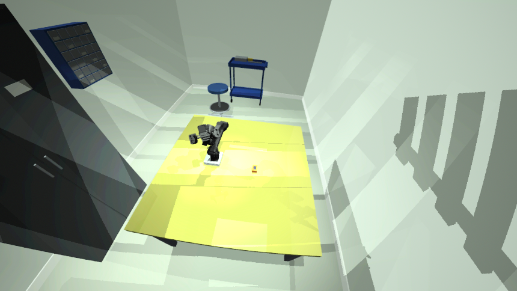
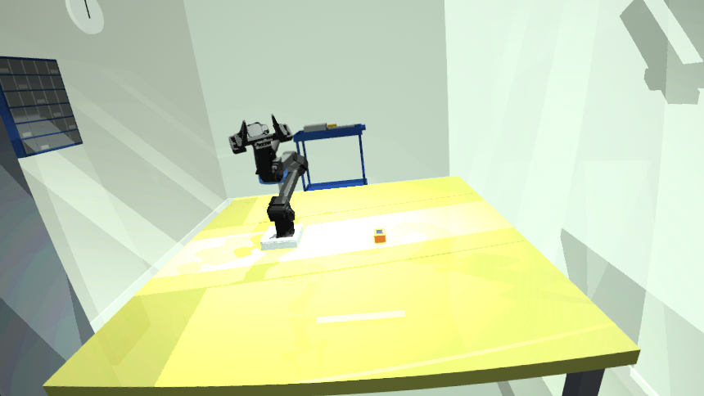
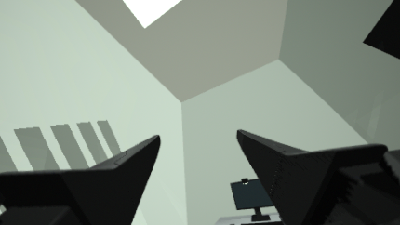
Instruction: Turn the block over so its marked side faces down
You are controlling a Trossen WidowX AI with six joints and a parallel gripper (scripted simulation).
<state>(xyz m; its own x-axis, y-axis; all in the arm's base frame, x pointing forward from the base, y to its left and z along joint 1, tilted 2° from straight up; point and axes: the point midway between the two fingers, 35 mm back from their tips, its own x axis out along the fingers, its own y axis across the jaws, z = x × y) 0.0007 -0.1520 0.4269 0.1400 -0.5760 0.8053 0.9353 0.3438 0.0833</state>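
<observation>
My gripper tip is now 33 cm short of the orange block, 9 cm to the right of it and 47 cm above it.
</observation>
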